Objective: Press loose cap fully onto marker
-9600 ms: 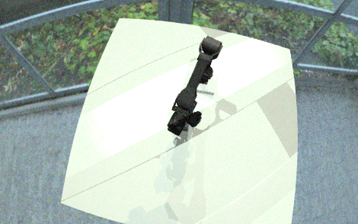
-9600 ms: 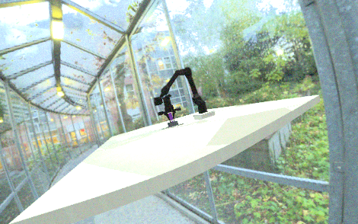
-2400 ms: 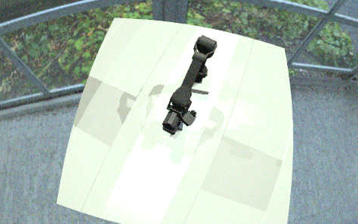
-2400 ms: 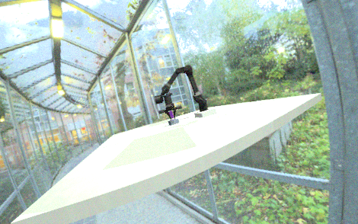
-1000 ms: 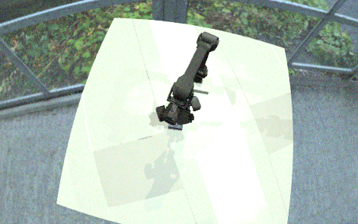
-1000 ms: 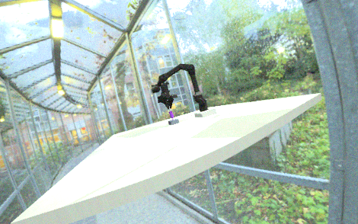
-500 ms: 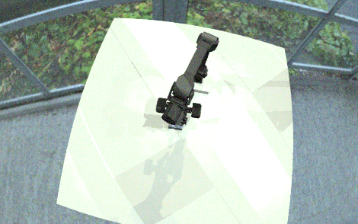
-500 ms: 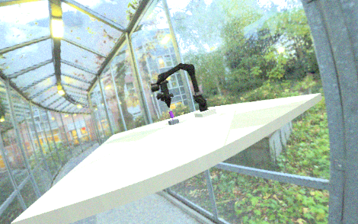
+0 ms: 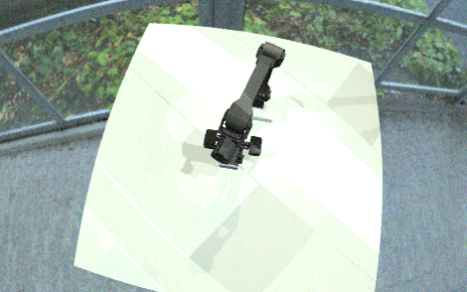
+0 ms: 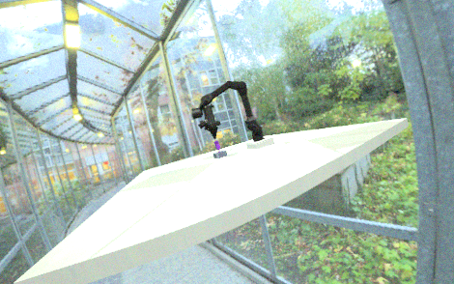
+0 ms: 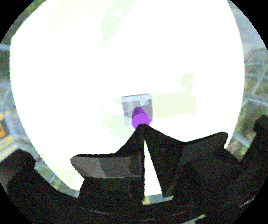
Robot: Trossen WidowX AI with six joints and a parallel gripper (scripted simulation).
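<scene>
Right now the purple cap is 4 cm below my gripper tip. From my gripper tip the other things lie so: holder block (1 cm behind, 11 cm below).
</scene>
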